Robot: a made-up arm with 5 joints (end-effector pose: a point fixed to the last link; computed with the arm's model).
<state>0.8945 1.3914 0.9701 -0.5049 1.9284</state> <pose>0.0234 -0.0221 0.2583 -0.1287 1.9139 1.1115</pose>
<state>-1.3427 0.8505 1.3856 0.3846 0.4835</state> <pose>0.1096 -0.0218 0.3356 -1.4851 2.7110 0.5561</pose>
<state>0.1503 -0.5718 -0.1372 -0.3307 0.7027</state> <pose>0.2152 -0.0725 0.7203 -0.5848 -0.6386 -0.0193</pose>
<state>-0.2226 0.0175 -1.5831 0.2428 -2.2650</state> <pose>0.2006 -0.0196 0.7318 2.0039 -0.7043 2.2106</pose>
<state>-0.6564 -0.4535 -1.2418 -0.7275 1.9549</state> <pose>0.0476 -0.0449 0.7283 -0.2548 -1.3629 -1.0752</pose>
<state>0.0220 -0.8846 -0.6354 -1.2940 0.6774</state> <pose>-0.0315 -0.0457 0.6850 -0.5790 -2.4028 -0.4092</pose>
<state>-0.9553 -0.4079 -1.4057 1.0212 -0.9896</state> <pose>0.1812 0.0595 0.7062 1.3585 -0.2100 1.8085</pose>
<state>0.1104 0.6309 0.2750 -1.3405 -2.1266</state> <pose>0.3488 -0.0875 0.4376 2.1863 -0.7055 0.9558</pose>
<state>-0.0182 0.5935 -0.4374 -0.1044 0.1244</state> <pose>0.3821 -0.0510 0.4912 0.1775 0.2662 0.4571</pose>
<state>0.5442 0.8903 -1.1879 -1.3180 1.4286</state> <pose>0.2119 -0.1406 0.6295 -1.2480 -0.7083 -1.1132</pose>
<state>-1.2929 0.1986 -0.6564 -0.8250 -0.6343</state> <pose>0.1909 0.2151 0.6827 1.2458 -0.7491 2.1023</pose>
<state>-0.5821 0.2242 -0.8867 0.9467 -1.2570</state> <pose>0.3218 0.0977 0.5469 1.5264 0.5541 0.7589</pose>
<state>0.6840 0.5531 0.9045 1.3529 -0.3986</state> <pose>0.0349 -0.0725 0.3739 1.8103 2.3738 -0.9564</pose>
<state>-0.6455 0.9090 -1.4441 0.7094 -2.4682</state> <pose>0.3300 0.1462 0.4894 2.7563 0.4232 0.3881</pose>
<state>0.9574 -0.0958 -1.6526 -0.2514 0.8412</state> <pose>0.0083 -0.0263 0.7342 -1.3645 -1.1585 -0.9951</pose>
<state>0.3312 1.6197 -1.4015 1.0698 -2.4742</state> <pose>0.2263 -0.1116 0.3082 2.3802 -0.5087 -1.3581</pose>
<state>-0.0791 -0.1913 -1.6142 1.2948 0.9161</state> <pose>0.1884 -0.0325 0.6908 -0.6634 -0.1434 0.2423</pose>
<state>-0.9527 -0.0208 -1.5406 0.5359 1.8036</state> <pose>0.1690 0.1015 0.7248 -1.0357 -0.8841 0.2127</pose>
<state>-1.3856 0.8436 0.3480 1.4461 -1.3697</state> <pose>0.1408 0.0685 0.3613 -0.1897 1.7042 -0.7980</pose>
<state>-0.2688 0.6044 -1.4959 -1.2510 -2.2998</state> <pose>0.2073 -0.0105 0.6978 -0.9575 0.7725 -2.5753</pose>
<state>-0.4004 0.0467 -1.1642 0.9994 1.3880</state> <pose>0.2845 0.0586 0.6411 -1.1389 0.1299 0.5347</pose>
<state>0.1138 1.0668 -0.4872 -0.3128 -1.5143</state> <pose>0.3535 -0.0977 0.3658 1.8104 -0.1205 0.2045</pose>
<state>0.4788 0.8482 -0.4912 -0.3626 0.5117</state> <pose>0.3161 -0.1960 0.4601 -0.1368 0.3296 -0.0803</pose>
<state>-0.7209 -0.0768 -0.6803 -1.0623 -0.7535</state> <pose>0.2094 0.0468 0.7270 0.8849 -1.5453 1.8115</pose>
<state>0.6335 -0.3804 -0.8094 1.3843 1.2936</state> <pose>0.1779 -0.1423 0.6255 -0.7122 0.8804 -0.2057</pose>
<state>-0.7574 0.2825 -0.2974 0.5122 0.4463</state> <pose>0.3175 0.1754 0.4864 -0.3437 0.7371 1.1535</pose>
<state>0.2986 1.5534 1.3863 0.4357 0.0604</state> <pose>-0.0584 -0.0275 0.4215 -0.9521 -2.4883 0.2928</pose>
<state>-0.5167 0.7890 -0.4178 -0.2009 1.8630</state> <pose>0.3580 0.1366 0.4332 -1.6823 0.2547 0.6564</pose>
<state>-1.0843 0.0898 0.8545 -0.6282 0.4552</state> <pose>0.2364 0.2240 0.4220 -0.4211 0.5048 1.4746</pose>
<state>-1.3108 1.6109 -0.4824 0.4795 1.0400</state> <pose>0.1456 0.1546 0.2342 -1.6653 1.5289 1.6533</pose>
